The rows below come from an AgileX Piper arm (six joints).
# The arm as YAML. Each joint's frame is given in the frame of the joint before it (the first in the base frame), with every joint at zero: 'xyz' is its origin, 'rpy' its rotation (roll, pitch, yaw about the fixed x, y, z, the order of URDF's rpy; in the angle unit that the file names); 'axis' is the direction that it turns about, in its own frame. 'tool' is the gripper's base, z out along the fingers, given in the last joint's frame.
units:
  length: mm
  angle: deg
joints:
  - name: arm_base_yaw
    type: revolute
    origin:
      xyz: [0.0, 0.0, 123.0]
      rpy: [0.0, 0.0, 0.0]
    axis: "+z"
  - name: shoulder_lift
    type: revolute
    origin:
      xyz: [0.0, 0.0, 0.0]
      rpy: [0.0, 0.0, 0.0]
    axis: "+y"
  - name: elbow
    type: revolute
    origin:
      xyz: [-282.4, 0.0, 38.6]
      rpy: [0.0, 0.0, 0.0]
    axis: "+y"
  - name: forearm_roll
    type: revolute
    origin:
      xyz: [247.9, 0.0, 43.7]
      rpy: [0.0, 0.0, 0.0]
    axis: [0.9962, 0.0, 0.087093]
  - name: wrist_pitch
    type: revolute
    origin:
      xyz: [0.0, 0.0, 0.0]
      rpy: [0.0, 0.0, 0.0]
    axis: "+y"
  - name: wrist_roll
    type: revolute
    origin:
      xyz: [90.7, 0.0, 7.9]
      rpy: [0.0, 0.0, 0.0]
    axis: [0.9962, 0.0, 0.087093]
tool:
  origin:
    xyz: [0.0, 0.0, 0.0]
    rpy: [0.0, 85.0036, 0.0]
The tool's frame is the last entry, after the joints.
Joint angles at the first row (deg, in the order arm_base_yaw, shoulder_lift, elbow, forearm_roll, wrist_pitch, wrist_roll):
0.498 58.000 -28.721 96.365 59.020 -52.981
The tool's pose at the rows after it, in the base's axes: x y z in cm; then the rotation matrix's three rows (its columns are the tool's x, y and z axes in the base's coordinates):
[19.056 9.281 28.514], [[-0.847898 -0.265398 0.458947], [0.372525 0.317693 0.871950], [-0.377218 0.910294 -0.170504]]
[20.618 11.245 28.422], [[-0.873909 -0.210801 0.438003], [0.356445 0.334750 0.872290], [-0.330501 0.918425 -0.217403]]
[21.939 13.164 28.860], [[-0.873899 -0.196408 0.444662], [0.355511 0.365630 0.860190], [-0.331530 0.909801 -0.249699]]
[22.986 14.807 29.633], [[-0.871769 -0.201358 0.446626], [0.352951 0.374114 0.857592], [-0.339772 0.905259 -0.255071]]
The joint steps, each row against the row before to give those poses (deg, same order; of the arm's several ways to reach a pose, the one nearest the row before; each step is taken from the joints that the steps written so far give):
4.652 7.119 -4.283 0.001 -2.677 4.332
6.079 4.391 -3.833 -0.001 -5.531 3.238
5.362 3.152 -4.207 0.000 -6.246 1.958
3.704 2.562 -4.118 0.001 -3.763 1.476

